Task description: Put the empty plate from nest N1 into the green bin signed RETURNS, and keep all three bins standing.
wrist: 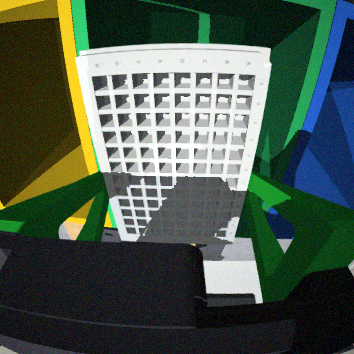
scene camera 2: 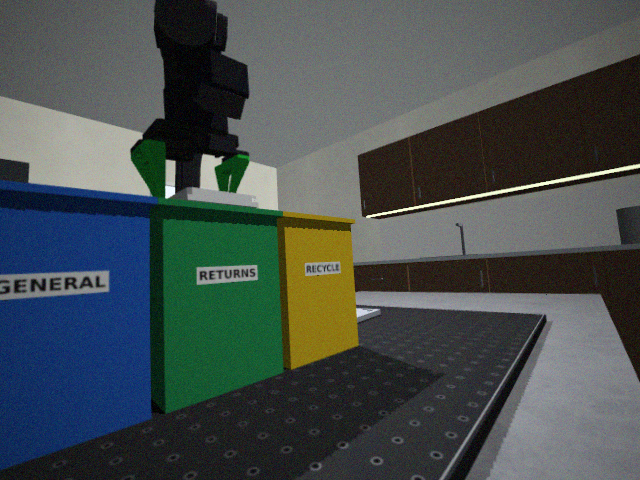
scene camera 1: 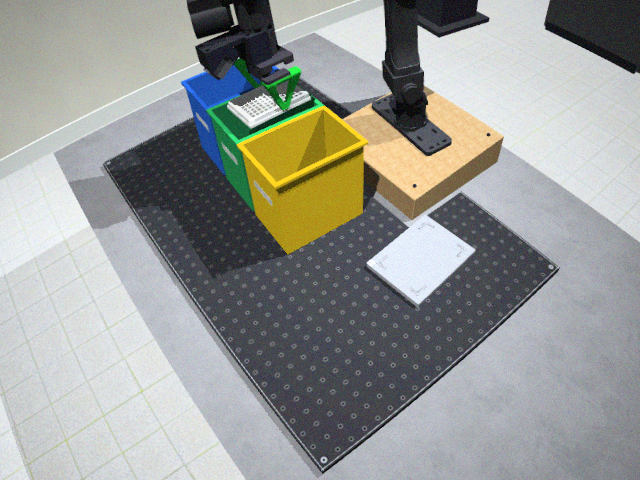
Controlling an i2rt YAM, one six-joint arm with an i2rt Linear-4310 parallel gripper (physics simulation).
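Places are measured from the arm's base along level axes (x ahead, y up, z right), in centimetres.
Pixels of known places: gripper, between the fingertips: (wrist: pixel 175 177) (scene camera 1: pixel 273 100); arm's base, origin of its link: (scene camera 1: pixel 410 124).
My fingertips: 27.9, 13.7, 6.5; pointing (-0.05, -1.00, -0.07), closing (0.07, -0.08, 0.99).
Observation:
For each thing: its middle in the pictures, then the offset to it from my fingertips, as dx, dy, dz. Level surfaces: height alone.
- white gridded plate, middle of its body: (wrist: pixel 174 167) (scene camera 2: pixel 201 207) (scene camera 1: pixel 268 100) +1.0, +0.4, -0.1
- green RETURNS bin, middle of its body: (wrist: pixel 192 98) (scene camera 2: pixel 197 293) (scene camera 1: pixel 269 144) +1.7, -10.3, +0.8
- yellow RECYCLE bin, middle of its body: (wrist: pixel 68 96) (scene camera 2: pixel 285 284) (scene camera 1: pixel 305 180) +1.2, -10.3, -12.3
- blue GENERAL bin, middle of its body: (wrist: pixel 316 113) (scene camera 2: pixel 52 307) (scene camera 1: pixel 240 113) +2.3, -10.3, +13.8
- flat white nest, middle of its body: (scene camera 1: pixel 422 257) (scene camera 2: pixel 335 313) -10.0, -18.5, -33.1
- dark dotted mat, height of its surface: dy -19.3
My gripper (scene camera 1: pixel 271 97) (scene camera 2: pixel 194 192) (wrist: pixel 175 177) is shut on the white gridded plate (scene camera 1: pixel 252 109) (scene camera 2: pixel 219 197) (wrist: pixel 172 122), with one green finger at each long side. The wells look empty. The plate is roughly level, over the opening of the green RETURNS bin (scene camera 1: pixel 238 175) (scene camera 2: pixel 222 330) (wrist: pixel 312 75), close to rim height. In the wrist view its left edge overlaps the rims beside the yellow bin; whether it touches them I cannot tell. The yellow RECYCLE bin (scene camera 1: pixel 315 206) (scene camera 2: pixel 320 315) and the blue GENERAL bin (scene camera 1: pixel 206 142) (scene camera 2: pixel 77 351) stand upright either side.
A flat white nest (scene camera 1: pixel 421 258) (scene camera 2: pixel 368 313) with corner marks lies on the dark dotted mat (scene camera 1: pixel 330 330) (scene camera 2: pixel 408 335). The arm's base stands on a wooden block (scene camera 1: pixel 465 134) beside the bins. The three bins stand close together in a row.

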